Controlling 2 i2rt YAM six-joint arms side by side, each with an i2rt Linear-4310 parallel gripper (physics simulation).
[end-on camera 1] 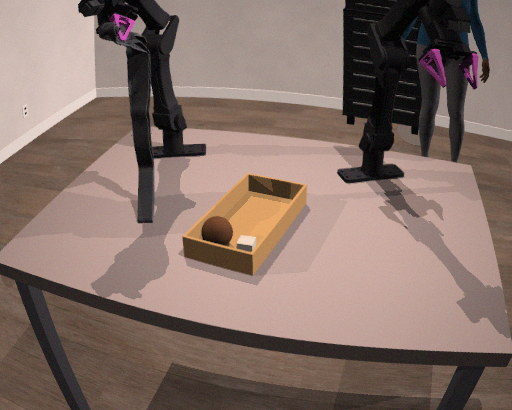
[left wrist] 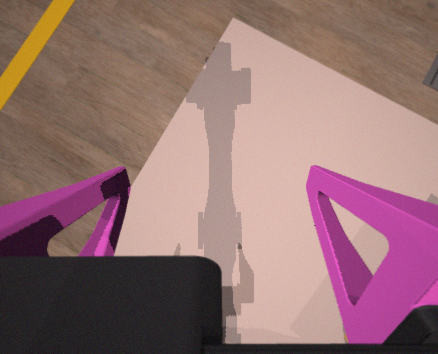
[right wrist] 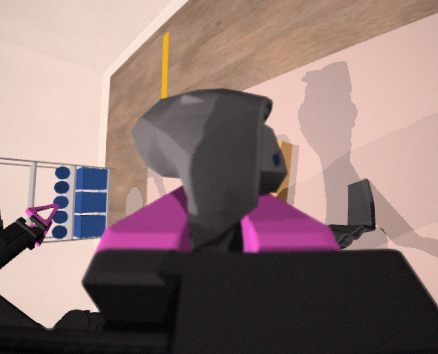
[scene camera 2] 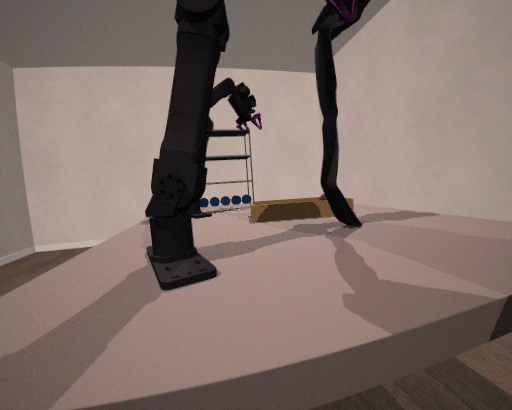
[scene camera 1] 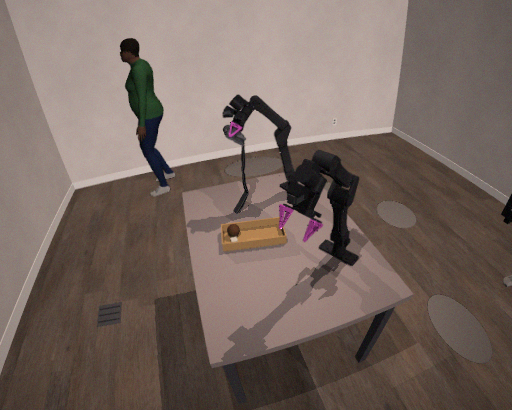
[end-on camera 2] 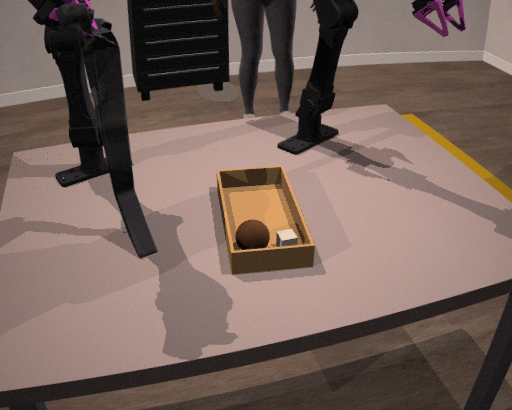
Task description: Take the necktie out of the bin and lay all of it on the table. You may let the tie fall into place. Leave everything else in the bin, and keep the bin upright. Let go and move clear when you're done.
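The dark necktie (scene camera 1: pixel 244 170) (scene camera 2: pixel 327 110) (end-on camera 1: pixel 141 115) (end-on camera 2: pixel 114 110) (right wrist: pixel 215 150) hangs from my right gripper (scene camera 1: pixel 234 131) (end-on camera 1: pixel 123 29), which is shut on its bunched upper end high above the table. Its lower end is outside the bin, beside the bin's left wall in the end-on views, at or close to the table top. The upright orange bin (scene camera 1: pixel 255 245) (scene camera 2: pixel 292 210) (end-on camera 1: pixel 220 258) (end-on camera 2: pixel 272 260) holds a brown ball (scene camera 1: pixel 233 230) (end-on camera 1: pixel 217 230) (end-on camera 2: pixel 252 234) and a white block (end-on camera 1: pixel 246 243) (end-on camera 2: pixel 287 237). My left gripper (scene camera 1: pixel 295 234) (end-on camera 1: pixel 457 86) (left wrist: pixel 218 176) is open and empty, raised to the right of the bin.
The table (scene camera 1: pixel 270 310) (end-on camera 1: pixel 350 300) carries both arm bases; the left arm's base (end-on camera 1: pixel 370 173) is right of the bin, the right arm's base (end-on camera 1: pixel 179 150) behind the tie. A shelf rack (scene camera 2: pixel 227 133) and people, one in a green top (scene camera 1: pixel 142 87), stand away from the table.
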